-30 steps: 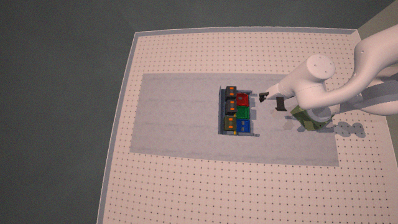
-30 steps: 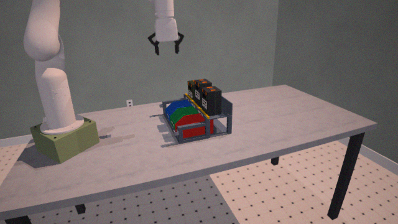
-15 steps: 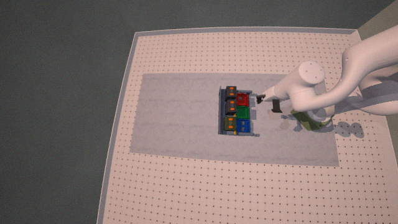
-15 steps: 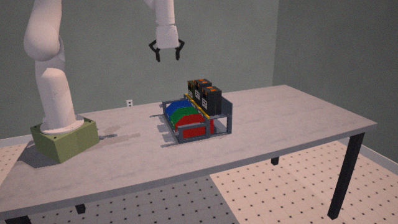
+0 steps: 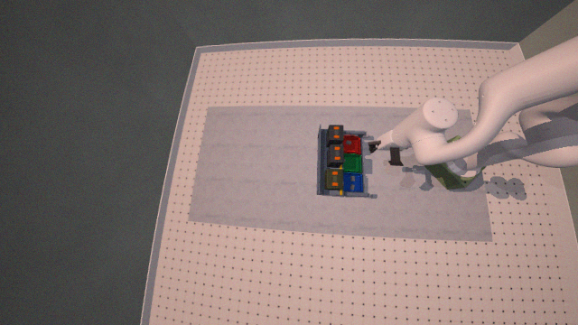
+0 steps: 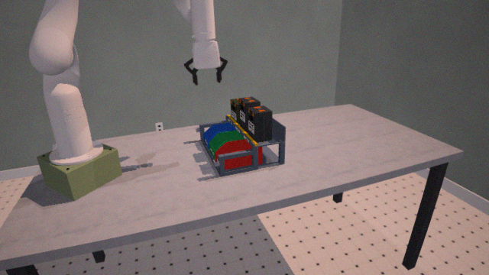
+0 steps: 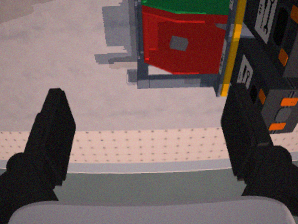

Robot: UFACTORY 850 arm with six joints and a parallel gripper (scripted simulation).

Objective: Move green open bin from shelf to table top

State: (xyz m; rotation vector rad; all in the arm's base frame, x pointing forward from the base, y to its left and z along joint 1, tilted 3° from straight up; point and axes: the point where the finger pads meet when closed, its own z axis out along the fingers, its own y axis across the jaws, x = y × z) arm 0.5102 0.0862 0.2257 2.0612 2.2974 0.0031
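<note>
Right now my hand is 320 mm above the shelf front rail and 20 mm past it. Round my hand: black box: 180 mm ahead, 170 mm below, 100 mm to the right; blue bin: 280 mm below, 120 mm to the left, 60 mm ahead; green open bin: 280 mm below, 80 mm ahead, 10 mm to the left.
</note>
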